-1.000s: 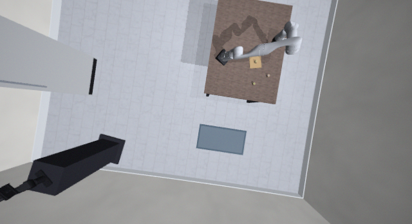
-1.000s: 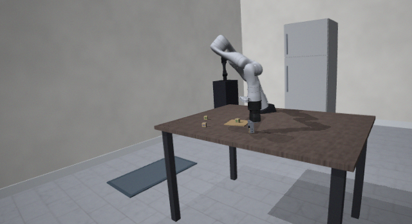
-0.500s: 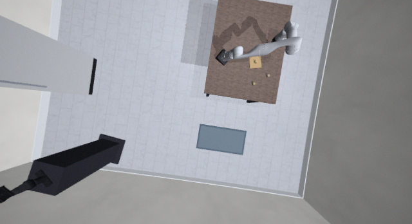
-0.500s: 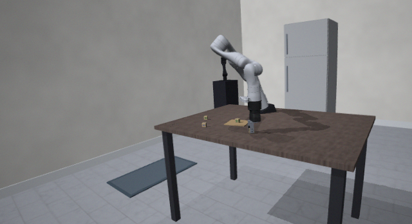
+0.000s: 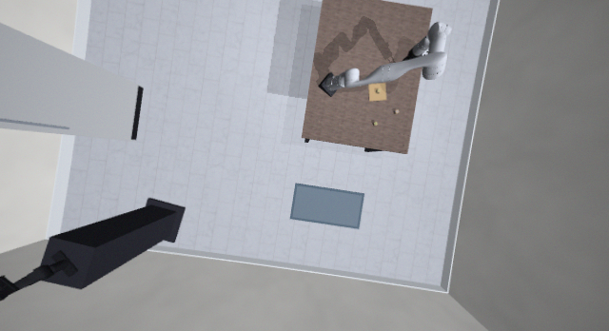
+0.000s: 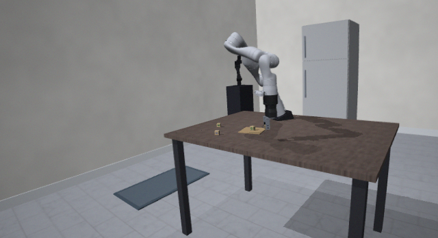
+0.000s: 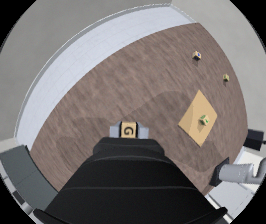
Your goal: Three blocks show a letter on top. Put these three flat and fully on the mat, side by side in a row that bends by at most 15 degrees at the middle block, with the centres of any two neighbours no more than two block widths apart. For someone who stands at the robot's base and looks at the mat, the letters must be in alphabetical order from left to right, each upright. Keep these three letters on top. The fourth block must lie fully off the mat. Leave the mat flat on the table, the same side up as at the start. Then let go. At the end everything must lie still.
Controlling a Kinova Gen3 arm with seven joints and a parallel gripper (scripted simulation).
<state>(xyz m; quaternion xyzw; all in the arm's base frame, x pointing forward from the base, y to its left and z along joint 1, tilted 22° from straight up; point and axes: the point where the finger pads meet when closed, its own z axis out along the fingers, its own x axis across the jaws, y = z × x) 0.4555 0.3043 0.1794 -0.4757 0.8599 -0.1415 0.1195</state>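
Now: hand 12 cm past the mat, 21 cm to the left of it and 8 cm above it. From my hand the other things lie so: tan block 7 cm ahead, 32 cm to the right, 7 cm below.
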